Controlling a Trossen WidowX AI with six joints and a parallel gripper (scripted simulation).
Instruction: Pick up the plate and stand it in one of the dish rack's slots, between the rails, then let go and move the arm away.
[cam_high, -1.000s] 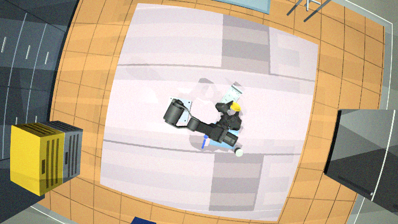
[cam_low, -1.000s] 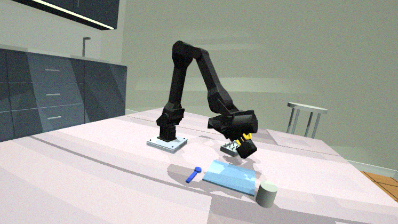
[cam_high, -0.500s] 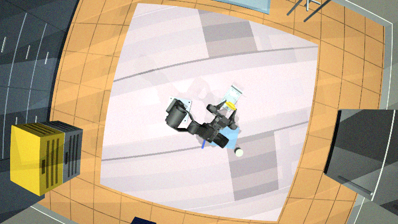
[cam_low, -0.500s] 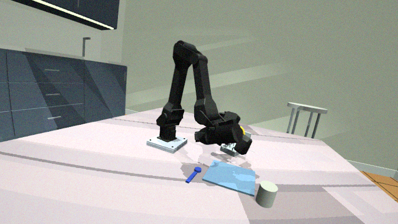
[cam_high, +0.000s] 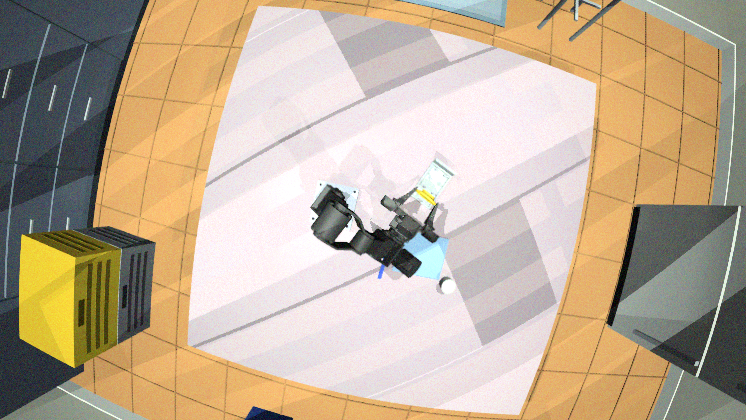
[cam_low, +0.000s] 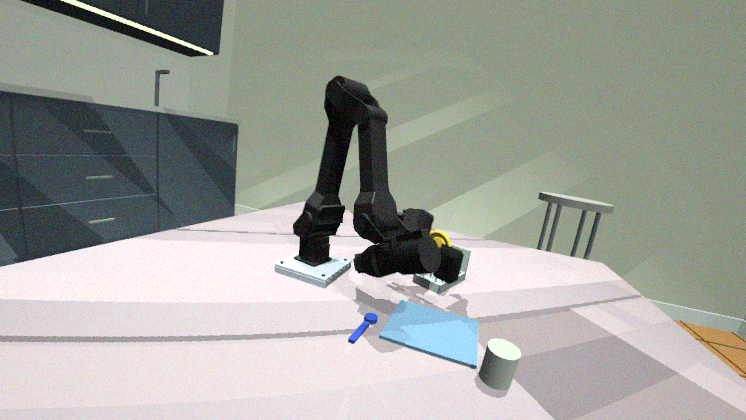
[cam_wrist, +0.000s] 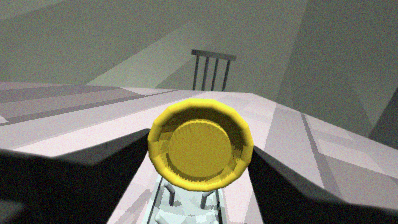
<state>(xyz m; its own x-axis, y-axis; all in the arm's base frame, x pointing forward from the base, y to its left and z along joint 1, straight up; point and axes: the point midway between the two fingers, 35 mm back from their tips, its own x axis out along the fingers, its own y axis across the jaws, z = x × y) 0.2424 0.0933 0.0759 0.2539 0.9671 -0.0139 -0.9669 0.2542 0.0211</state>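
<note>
The dish rack is 7 cm below my gripper tip, 4 cm to the left of it and 1 cm ahead of it. The rest, counted from my gripper tip: yellow plate (1 cm to the right); blue spoon (24 cm to the right, 9 cm below, 3 cm behind); light blue mat (17 cm to the right, 9 cm below, 6 cm ahead).
</note>
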